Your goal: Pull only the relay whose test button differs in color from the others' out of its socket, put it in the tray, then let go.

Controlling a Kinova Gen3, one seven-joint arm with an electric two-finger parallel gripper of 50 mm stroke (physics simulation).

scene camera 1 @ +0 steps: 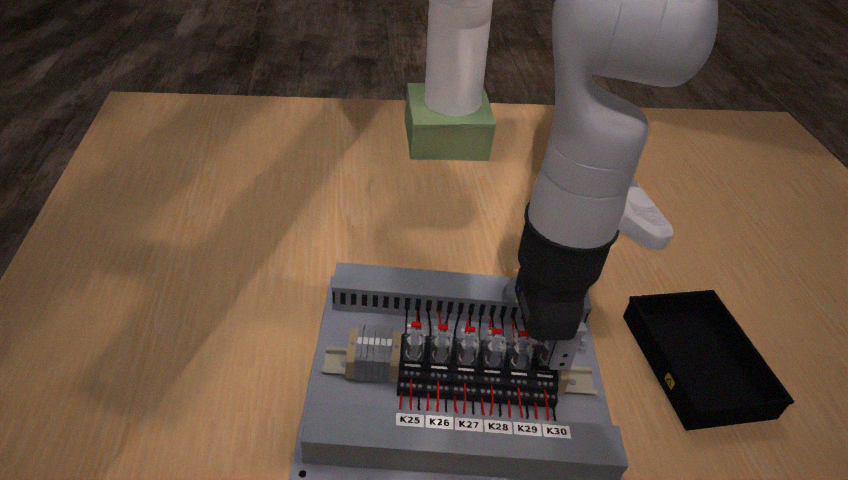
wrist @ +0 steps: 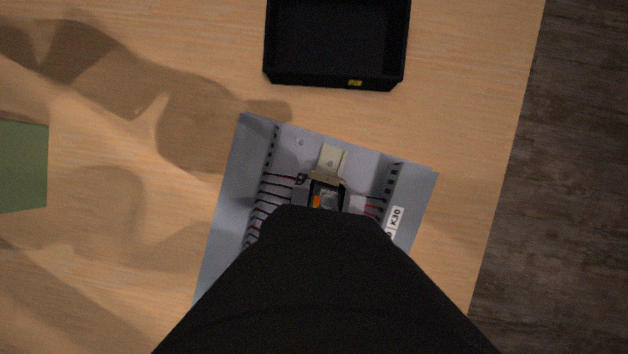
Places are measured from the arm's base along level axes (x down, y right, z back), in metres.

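Pixels of known places: gripper, fingertip midpoint: (scene camera 1: 554,352) (wrist: 325,191); arm's base, origin of the base link: (scene camera 1: 452,100).
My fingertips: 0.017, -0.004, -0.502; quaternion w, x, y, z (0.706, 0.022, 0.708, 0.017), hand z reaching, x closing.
For each thing: its middle in the pictures, then the offset to it from my fingertips, as dx, dy, dz. "*": a spot on its surface instead.
- K30, body centre: (wrist: 324,198) (scene camera 1: 549,348) -0.007, +0.007, +0.001
- K29, body centre: (scene camera 1: 520,352) +0.005, +0.033, +0.008
- black tray, body centre: (scene camera 1: 700,354) (wrist: 334,35) +0.035, -0.188, +0.005
- rail, surface spot: (scene camera 1: 580,381) (wrist: 331,156) * +0.049, -0.041, -0.006
The relay at K30 (scene camera 1: 543,355) (wrist: 328,200) has an orange test button, seen in the wrist view; the other relays, K25 (scene camera 1: 414,347) to K29 (scene camera 1: 521,355), show red buttons. My gripper (scene camera 1: 550,352) (wrist: 325,191) is shut on the K30 relay, one finger on each side of it. The relay stands upright at its socket at the right end of the row; whether its pins are seated is hidden. The black tray (scene camera 1: 711,356) (wrist: 332,81) stands right of the panel in the scene view and shows nothing in it.
The grey panel (scene camera 1: 458,443) (wrist: 225,200) carries two slotted wire ducts, a rail (scene camera 1: 580,381) (wrist: 331,157), grey terminal blocks (scene camera 1: 373,356) and red and black wires. A green block (scene camera 1: 450,139) (wrist: 22,167) stands under the arm's base at the back of the table.
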